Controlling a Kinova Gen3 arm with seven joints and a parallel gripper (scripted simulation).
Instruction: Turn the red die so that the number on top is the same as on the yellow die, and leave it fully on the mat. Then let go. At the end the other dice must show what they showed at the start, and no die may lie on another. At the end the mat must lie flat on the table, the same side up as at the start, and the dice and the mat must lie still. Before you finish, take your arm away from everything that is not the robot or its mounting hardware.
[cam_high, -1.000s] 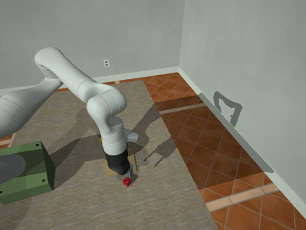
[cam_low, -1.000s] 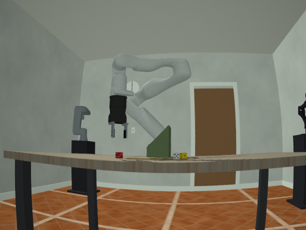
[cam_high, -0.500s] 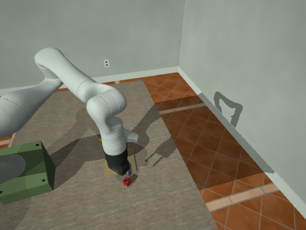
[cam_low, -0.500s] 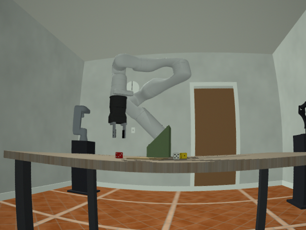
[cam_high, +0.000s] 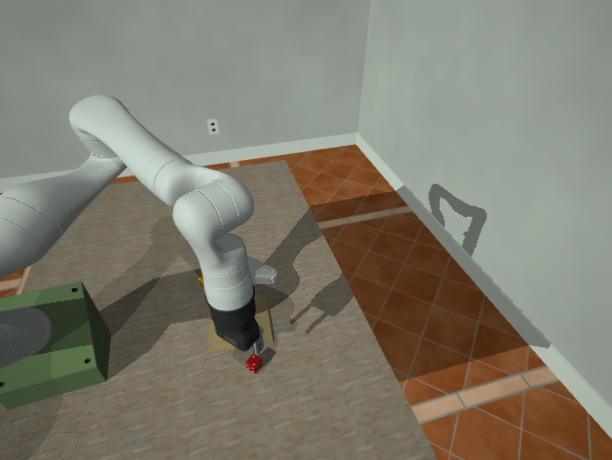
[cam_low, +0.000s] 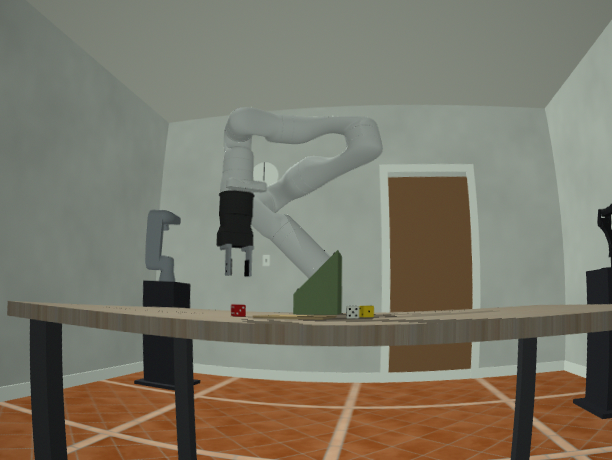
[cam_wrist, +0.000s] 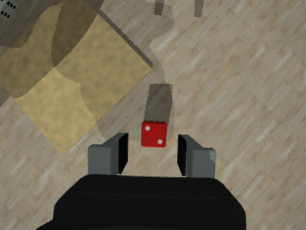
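Now: hand 9 cm above the red die. Round my hand: tan mat 12 cm to the left, 10 cm below, 1 cm behind; white die 24 cm to the left, 9 cm below, 1 cm behind; yellow die 26 cm to the left, 9 cm below, 8 cm behind.
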